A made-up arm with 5 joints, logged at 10 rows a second.
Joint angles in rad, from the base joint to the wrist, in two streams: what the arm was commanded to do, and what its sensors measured. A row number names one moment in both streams.
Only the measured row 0 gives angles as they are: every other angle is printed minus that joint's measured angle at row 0.
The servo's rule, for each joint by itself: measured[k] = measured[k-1] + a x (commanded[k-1-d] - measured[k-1]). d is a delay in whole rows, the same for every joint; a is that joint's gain. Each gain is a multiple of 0.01, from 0.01 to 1. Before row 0 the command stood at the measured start. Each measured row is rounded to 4 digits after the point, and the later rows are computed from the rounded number. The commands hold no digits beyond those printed.
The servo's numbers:
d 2
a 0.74 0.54 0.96 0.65 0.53
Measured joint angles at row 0: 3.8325 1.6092 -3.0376 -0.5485 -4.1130
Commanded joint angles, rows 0 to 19: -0.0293 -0.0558 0.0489 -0.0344 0.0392; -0.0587 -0.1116 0.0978 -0.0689 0.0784; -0.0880 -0.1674 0.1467 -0.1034 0.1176; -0.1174 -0.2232 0.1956 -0.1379 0.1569; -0.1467 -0.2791 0.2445 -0.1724 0.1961; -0.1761 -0.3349 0.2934 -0.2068 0.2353; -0.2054 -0.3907 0.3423 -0.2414 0.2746; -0.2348 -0.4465 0.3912 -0.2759 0.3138; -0.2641 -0.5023 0.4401 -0.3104 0.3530; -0.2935 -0.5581 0.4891 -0.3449 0.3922; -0.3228 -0.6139 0.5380 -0.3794 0.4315; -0.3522 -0.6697 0.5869 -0.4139 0.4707; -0.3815 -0.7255 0.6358 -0.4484 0.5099; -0.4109 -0.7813 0.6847 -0.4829 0.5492; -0.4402 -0.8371 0.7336 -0.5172 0.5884; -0.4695 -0.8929 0.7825 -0.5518 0.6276; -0.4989 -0.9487 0.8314 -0.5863 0.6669; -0.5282 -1.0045 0.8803 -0.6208 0.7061; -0.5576 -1.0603 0.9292 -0.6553 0.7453; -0.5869 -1.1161 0.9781 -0.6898 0.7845
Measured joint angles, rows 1 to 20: 0.0000 0.0000 0.0000 0.0000 0.0000; 0.0000 0.0000 0.0000 0.0000 0.0000; -0.0217 -0.0301 0.0469 -0.0224 0.0208; -0.0491 -0.0741 0.0958 -0.0526 0.0513; -0.0779 -0.1245 0.1447 -0.0856 0.0864; -0.1071 -0.1778 0.1936 -0.1196 0.1238; -0.1364 -0.2325 0.2425 -0.1539 0.1621; -0.1658 -0.2878 0.2914 -0.1883 0.2009; -0.1951 -0.3434 0.3403 -0.2228 0.2400; -0.2245 -0.3991 0.3892 -0.2573 0.2791; -0.2538 -0.4548 0.4381 -0.2918 0.3183; -0.2832 -0.5106 0.4871 -0.3263 0.3575; -0.3125 -0.5664 0.5360 -0.3608 0.3967; -0.3419 -0.6222 0.5849 -0.3953 0.4359; -0.3712 -0.6780 0.6338 -0.4298 0.4751; -0.4006 -0.7338 0.6827 -0.4643 0.5144; -0.4299 -0.7896 0.7316 -0.4987 0.5536; -0.4592 -0.8454 0.7805 -0.5332 0.5928; -0.4886 -0.9012 0.8294 -0.5677 0.6321; -0.5179 -0.9570 0.8783 -0.6022 0.6713
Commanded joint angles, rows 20 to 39: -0.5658 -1.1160 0.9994 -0.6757 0.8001; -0.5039 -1.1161 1.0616 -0.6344 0.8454; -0.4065 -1.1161 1.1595 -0.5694 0.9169; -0.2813 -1.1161 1.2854 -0.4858 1.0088; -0.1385 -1.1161 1.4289 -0.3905 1.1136; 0.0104 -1.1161 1.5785 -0.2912 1.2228; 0.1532 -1.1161 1.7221 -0.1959 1.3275; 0.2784 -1.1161 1.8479 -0.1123 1.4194; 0.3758 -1.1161 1.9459 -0.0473 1.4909; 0.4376 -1.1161 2.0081 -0.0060 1.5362; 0.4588 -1.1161 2.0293 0.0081 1.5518; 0.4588 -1.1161 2.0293 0.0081 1.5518; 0.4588 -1.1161 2.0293 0.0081 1.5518; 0.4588 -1.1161 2.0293 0.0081 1.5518; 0.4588 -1.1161 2.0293 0.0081 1.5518; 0.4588 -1.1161 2.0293 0.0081 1.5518; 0.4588 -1.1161 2.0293 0.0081 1.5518; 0.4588 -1.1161 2.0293 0.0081 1.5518; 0.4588 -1.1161 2.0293 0.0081 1.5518; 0.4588 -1.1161 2.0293 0.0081 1.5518
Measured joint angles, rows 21 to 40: -0.5473 -1.0128 0.9272 -0.6367 0.7105; -0.5766 -1.0686 0.9761 -0.6712 0.7497; -0.5686 -1.0942 0.9985 -0.6741 0.7764; -0.5207 -1.1060 1.0591 -0.6483 0.8130; -0.4362 -1.1115 1.1555 -0.5970 0.8681; -0.3216 -1.1140 1.2802 -0.5247 0.9427; -0.1861 -1.1151 1.4230 -0.4375 1.0333; -0.0407 -1.1156 1.5723 -0.3424 1.1337; 0.1028 -1.1159 1.7161 -0.2472 1.2364; 0.2327 -1.1160 1.8426 -0.1595 1.3334; 0.3386 -1.1161 1.9418 -0.0866 1.4169; 0.4119 -1.1161 2.0054 -0.0342 1.4801; 0.4466 -1.1161 2.0283 -0.0067 1.5181; 0.4556 -1.1161 2.0293 0.0029 1.5360; 0.4580 -1.1161 2.0293 0.0063 1.5444; 0.4586 -1.1161 2.0293 0.0075 1.5483; 0.4587 -1.1161 2.0293 0.0079 1.5502; 0.4588 -1.1161 2.0293 0.0080 1.5510; 0.4588 -1.1161 2.0293 0.0081 1.5514; 0.4588 -1.1161 2.0293 0.0081 1.5516
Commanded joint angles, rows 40 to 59: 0.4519 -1.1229 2.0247 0.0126 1.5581; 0.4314 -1.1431 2.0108 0.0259 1.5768; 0.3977 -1.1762 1.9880 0.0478 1.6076; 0.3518 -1.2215 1.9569 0.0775 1.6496; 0.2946 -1.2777 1.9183 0.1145 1.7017; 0.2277 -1.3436 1.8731 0.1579 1.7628; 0.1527 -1.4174 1.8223 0.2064 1.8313; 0.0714 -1.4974 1.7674 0.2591 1.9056; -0.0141 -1.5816 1.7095 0.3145 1.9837; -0.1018 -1.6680 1.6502 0.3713 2.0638; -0.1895 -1.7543 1.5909 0.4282 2.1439; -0.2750 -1.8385 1.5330 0.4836 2.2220; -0.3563 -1.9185 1.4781 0.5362 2.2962; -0.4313 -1.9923 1.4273 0.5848 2.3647; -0.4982 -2.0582 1.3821 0.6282 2.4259; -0.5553 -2.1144 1.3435 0.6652 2.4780; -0.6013 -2.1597 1.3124 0.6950 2.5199; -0.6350 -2.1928 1.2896 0.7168 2.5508; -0.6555 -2.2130 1.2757 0.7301 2.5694; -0.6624 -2.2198 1.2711 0.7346 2.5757
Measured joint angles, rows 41 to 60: 0.4588 -1.1161 2.0293 0.0081 1.5517; 0.4588 -1.1161 2.0293 0.0081 1.5518; 0.4537 -1.1198 2.0249 0.0110 1.5551; 0.4372 -1.1324 2.0114 0.0207 1.5666; 0.4080 -1.1561 1.9889 0.0383 1.5883; 0.3664 -1.1914 1.9582 0.0638 1.6208; 0.3133 -1.2380 1.9199 0.0968 1.6637; 0.2500 -1.2950 1.8750 0.1365 1.7162; 0.1780 -1.3611 1.8244 0.1819 1.7772; 0.0991 -1.4347 1.7697 0.2321 1.8453; 0.0153 -1.5140 1.7119 0.2857 1.9187; -0.0714 -1.5972 1.6527 0.3413 1.9956; -0.1588 -1.6820 1.5934 0.3978 2.0742; -0.2448 -1.7665 1.5354 0.4536 2.1525; -0.3273 -1.8486 1.4804 0.5073 2.2287; -0.4043 -1.9262 1.4294 0.5577 2.3008; -0.4738 -1.9975 1.3840 0.6035 2.3671; -0.5341 -2.0606 1.3451 0.6436 2.4259; -0.5838 -2.1141 1.3137 0.6770 2.4757; -0.6217 -2.1566 1.2906 0.7029 2.5155
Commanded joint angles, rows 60 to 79: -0.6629 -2.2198 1.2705 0.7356 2.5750; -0.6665 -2.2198 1.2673 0.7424 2.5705; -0.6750 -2.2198 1.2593 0.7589 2.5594; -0.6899 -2.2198 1.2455 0.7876 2.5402; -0.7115 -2.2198 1.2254 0.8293 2.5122; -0.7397 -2.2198 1.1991 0.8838 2.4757; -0.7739 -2.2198 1.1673 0.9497 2.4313; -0.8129 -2.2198 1.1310 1.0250 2.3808; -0.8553 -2.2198 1.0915 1.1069 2.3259; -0.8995 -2.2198 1.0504 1.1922 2.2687; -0.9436 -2.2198 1.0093 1.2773 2.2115; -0.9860 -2.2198 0.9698 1.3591 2.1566; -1.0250 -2.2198 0.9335 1.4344 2.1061; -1.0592 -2.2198 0.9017 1.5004 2.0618; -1.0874 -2.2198 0.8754 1.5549 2.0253; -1.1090 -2.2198 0.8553 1.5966 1.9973; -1.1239 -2.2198 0.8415 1.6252 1.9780; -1.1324 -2.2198 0.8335 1.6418 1.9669; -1.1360 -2.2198 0.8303 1.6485 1.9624; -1.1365 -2.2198 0.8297 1.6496 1.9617
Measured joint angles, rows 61 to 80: -0.6467 -2.1871 1.2763 0.7206 2.5441; -0.6583 -2.2048 1.2713 0.7297 2.5608; -0.6617 -2.2129 1.2705 0.7335 2.5683; -0.6653 -2.2166 1.2674 0.7393 2.5695; -0.6725 -2.2183 1.2596 0.7520 2.5641; -0.6854 -2.2191 1.2461 0.7751 2.5514; -0.7047 -2.2195 1.2262 0.8103 2.5306; -0.7306 -2.2197 1.2002 0.8581 2.5015; -0.7626 -2.2198 1.1686 0.9176 2.4643; -0.7998 -2.2198 1.1325 0.9874 2.4200; -0.8409 -2.2198 1.0931 1.0651 2.3701; -0.8843 -2.2198 1.0521 1.1477 2.3164; -0.9282 -2.2198 1.0110 1.2319 2.2608; -0.9710 -2.2198 0.9714 1.3146 2.2056; -1.0110 -2.2198 0.9350 1.3925 2.1529; -1.0467 -2.2198 0.9030 1.4626 2.1046; -1.0768 -2.2198 0.8765 1.5226 2.0626; -1.1006 -2.2198 0.8561 1.5707 2.0280; -1.1178 -2.2198 0.8421 1.6061 2.0015; -1.1286 -2.2198 0.8338 1.6293 1.9832
